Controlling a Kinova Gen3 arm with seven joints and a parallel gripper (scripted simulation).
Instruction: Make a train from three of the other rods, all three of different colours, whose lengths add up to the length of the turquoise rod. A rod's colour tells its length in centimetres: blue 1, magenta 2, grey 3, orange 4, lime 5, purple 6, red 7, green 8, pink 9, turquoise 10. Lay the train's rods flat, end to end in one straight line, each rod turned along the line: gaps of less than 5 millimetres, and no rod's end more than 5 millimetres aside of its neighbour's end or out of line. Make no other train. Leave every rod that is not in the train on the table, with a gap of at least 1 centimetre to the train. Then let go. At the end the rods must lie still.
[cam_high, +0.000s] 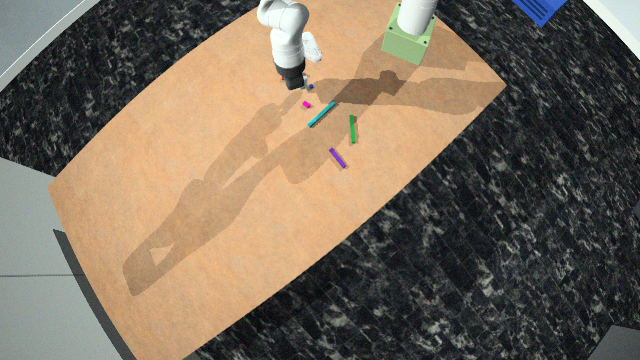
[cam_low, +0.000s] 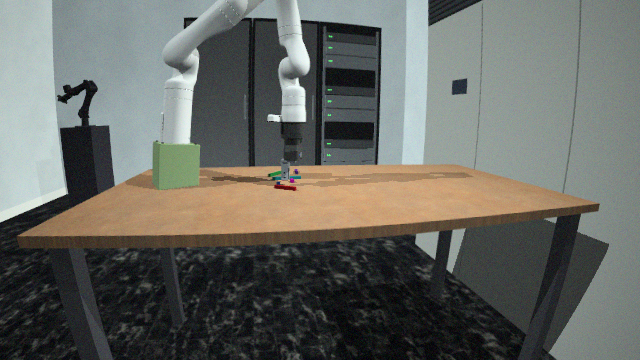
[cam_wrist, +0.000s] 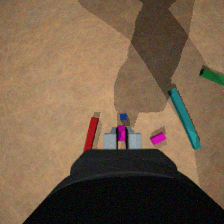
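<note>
The blue rod is 30 mm below my hand, 20 mm behind it and 10 mm to the left of it. The rest, counted from my hand: turquoise rod (100 mm to the left, 30 mm below, 10 mm ahead); then red rod (50 mm to the right, 30 mm below); then green rod (180 mm to the left, 30 mm below, 30 mm behind).
</note>
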